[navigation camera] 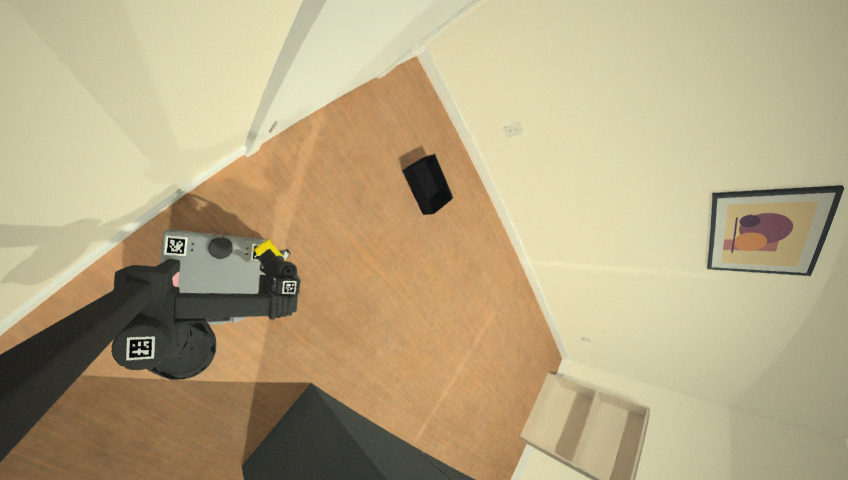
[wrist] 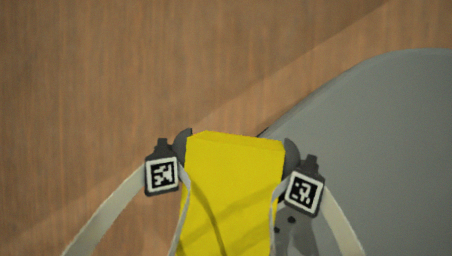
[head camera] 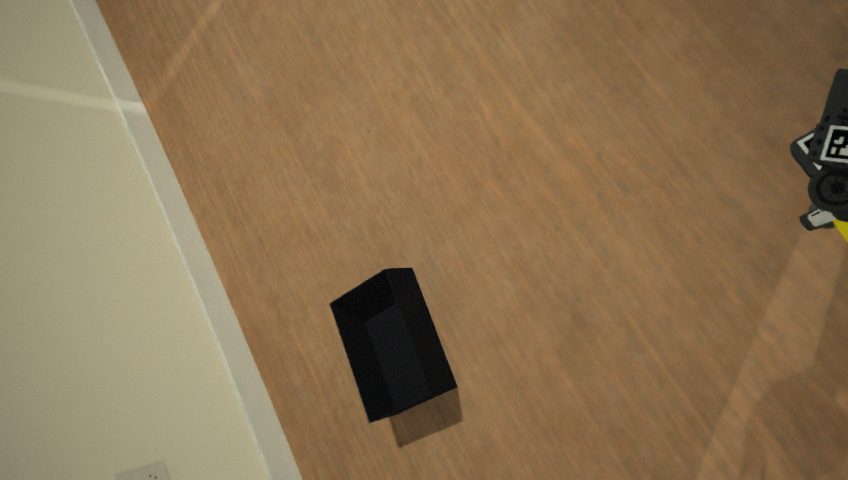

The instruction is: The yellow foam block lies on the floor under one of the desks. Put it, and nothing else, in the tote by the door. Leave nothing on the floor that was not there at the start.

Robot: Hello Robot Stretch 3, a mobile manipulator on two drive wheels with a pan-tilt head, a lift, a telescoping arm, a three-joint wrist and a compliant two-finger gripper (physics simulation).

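Where they show: robot's base, link origin: [navigation camera: 220,247].
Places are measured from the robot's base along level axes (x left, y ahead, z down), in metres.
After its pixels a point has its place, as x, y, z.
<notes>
The yellow foam block [navigation camera: 267,248] @(-0.138, 0.019, -0.260) [wrist: 230,195] is held between the two fingertips of my gripper [wrist: 236,151] @(-0.176, -0.023, -0.216), which is shut on it. In the wrist view it fills the lower middle, over the edge of my grey base. In the navigation view the block is above the corner of the base. In the head camera view a small corner of the block [head camera: 842,228] @(-0.170, 0.013, -0.261) shows at the right edge, beside part of my gripper. The black tote [head camera: 437,339] @(-0.904, 0.434, -0.008) [navigation camera: 428,185] @(-1.042, 0.483, -0.003) stands on the floor near the wall, apart from the gripper. Its inside is dark, and I see no object in it.
A wall with a pale baseboard [head camera: 196,252] @(-1.813, 0.448, -0.042) [navigation camera: 493,184] @(-1.617, 0.625, -0.084) runs beside the tote. A white door [navigation camera: 333,65] @(-0.177, 0.537, -0.571) is at the top of the navigation view. A pale shelf unit [navigation camera: 593,425] @(-3.209, -1.644, -0.585) stands at lower right, and a dark grey piece [navigation camera: 333,440] @(-0.379, -0.665, -0.378) at the bottom. My base [navigation camera: 220,270] @(-0.006, -0.074, -0.160) is near the left wall.
</notes>
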